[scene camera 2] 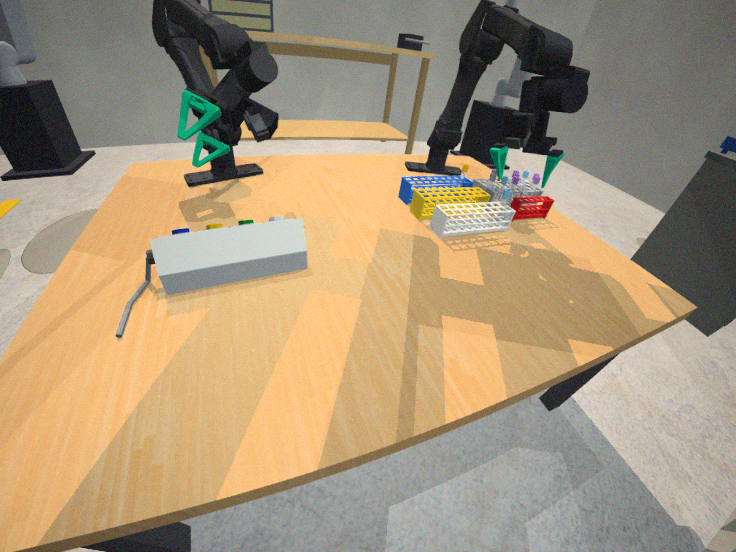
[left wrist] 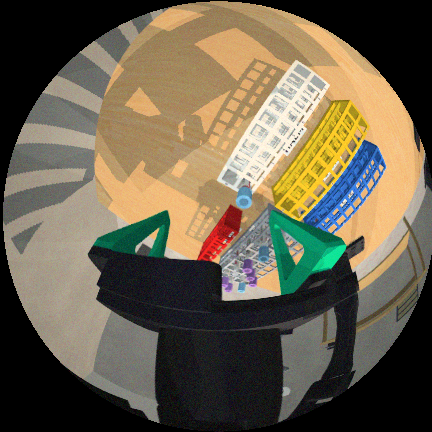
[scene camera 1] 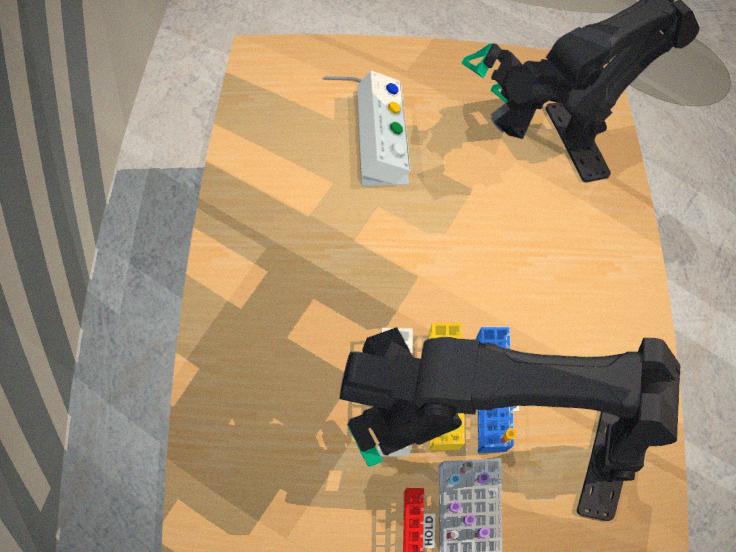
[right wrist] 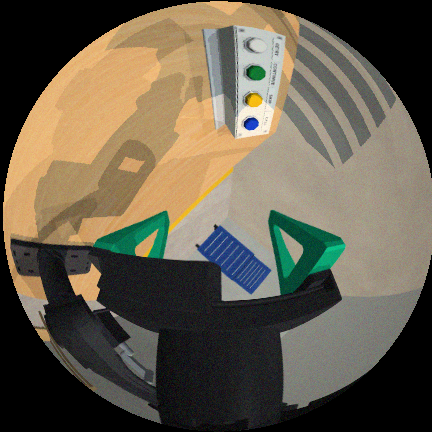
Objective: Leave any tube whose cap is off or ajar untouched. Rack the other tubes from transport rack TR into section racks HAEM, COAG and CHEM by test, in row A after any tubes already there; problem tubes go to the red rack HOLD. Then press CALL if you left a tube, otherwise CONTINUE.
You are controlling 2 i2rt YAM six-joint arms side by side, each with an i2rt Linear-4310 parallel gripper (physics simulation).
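Frame: origin at the left arm's base, x left, y ahead, z down, level; metres.
Where they show: left gripper, between the fingertips: (scene camera 2: pixel 520 183) (left wrist: pixel 219 215) (scene camera 1: pixel 393 441); right gripper, between the fingertips: (scene camera 2: pixel 188 153) (scene camera 1: pixel 477 74) (right wrist: pixel 218 215); left arm's base, origin of its link: (scene camera 2: pixel 434 170) (scene camera 1: pixel 607 463); right arm's base, origin of its link: (scene camera 2: pixel 225 175) (scene camera 1: pixel 577 141) (right wrist: pixel 49 258).
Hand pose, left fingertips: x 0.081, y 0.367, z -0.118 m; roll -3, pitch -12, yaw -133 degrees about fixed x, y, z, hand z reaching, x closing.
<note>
Things, the pixels of their top centre, and the offset from my left fingertips. "spot": a spot on its surface instead.
- Grey transport rack TR, a spot on its surface: (scene camera 1: pixel 447 467) spot: dz +0.102, dx -0.003, dy -0.094 m
- pale-topped tube, centre of its top: (scene camera 1: pixel 454 534) (left wrist: pixel 234 274) dz +0.035, dx +0.106, dy -0.131 m
- light-blue-capped tube, centre of its top: (left wrist: pixel 243 201) (scene camera 2: pixel 508 190) dz +0.024, dx -0.015, dy -0.013 m
- white rack, centre of its top: (left wrist: pixel 277 123) (scene camera 1: pixel 396 388) (scene camera 2: pixel 477 208) dz +0.061, dx -0.094, dy +0.022 m
- yellow-capped tube, centre of its top: (scene camera 1: pixel 511 433) (scene camera 2: pixel 466 164) dz +0.024, dx -0.065, dy -0.166 m
- blue rack, centre of its top: (scene camera 1: pixel 497 385) (left wrist: pixel 354 198) (scene camera 2: pixel 439 179) dz +0.061, dx -0.144, dy -0.130 m
- yellow rack, centre of its top: (left wrist: pixel 332 161) (scene camera 1: pixel 448 382) (scene camera 2: pixel 453 192) dz +0.061, dx -0.127, dy -0.053 m
- button box, centre of its top: (right wrist: pixel 273 88) (scene camera 2: pixel 229 221) (scene camera 1: pixel 383 112) dz +0.034, dx -0.571, dy +0.192 m
- blue button, centre of its top: (right wrist: pixel 255 125) (scene camera 1: pixel 392 85) dz +0.043, dx -0.649, dy +0.198 m
- green button, centre of its top: (right wrist: pixel 262 74) (scene camera 1: pixel 396 125) dz +0.043, dx -0.556, dy +0.163 m
- grey cable, a spot on its surface: (scene camera 2: pixel 131 306) spot: dz +0.115, dx -0.698, dy +0.301 m
Grey transport rack TR (scene camera 1: pixel 447 467) (left wrist: pixel 234 255) holds several tubes with purple caps (scene camera 1: pixel 469 519) (left wrist: pixel 248 266) and light-blue caps (scene camera 1: pixel 454 478) (left wrist: pixel 264 252). One pale-topped tube (scene camera 1: pixel 453 534) stands there; its cap state is unclear. A light-blue-capped tube (left wrist: pixel 244 196) stands at the near end of the white rack (left wrist: pixel 272 125) (scene camera 2: pixel 473 218). A yellow-capped tube (scene camera 1: pixel 509 434) is at the blue rack (scene camera 1: pixel 494 429) (left wrist: pixel 345 192). The yellow rack (left wrist: pixel 325 155) stands between them. Red rack HOLD (scene camera 1: pixel 414 516) (left wrist: pixel 222 232) is beside TR. My left gripper (scene camera 2: pixel 521 181) (left wrist: pixel 219 215) is open above the racks. My right gripper (scene camera 1: pixel 478 75) (right wrist: pixel 218 215) is open, away from the racks.
The button box (scene camera 1: pixel 368 133) (scene camera 2: pixel 228 252) (right wrist: pixel 227 82) has a blue button (scene camera 1: pixel 392 88) (right wrist: pixel 251 123), a yellow one, a green button (scene camera 1: pixel 396 127) (right wrist: pixel 256 72) and a white one. A grey cable (scene camera 2: pixel 131 306) trails from it. My left arm (scene camera 1: pixel 535 377) covers parts of the section racks.
</note>
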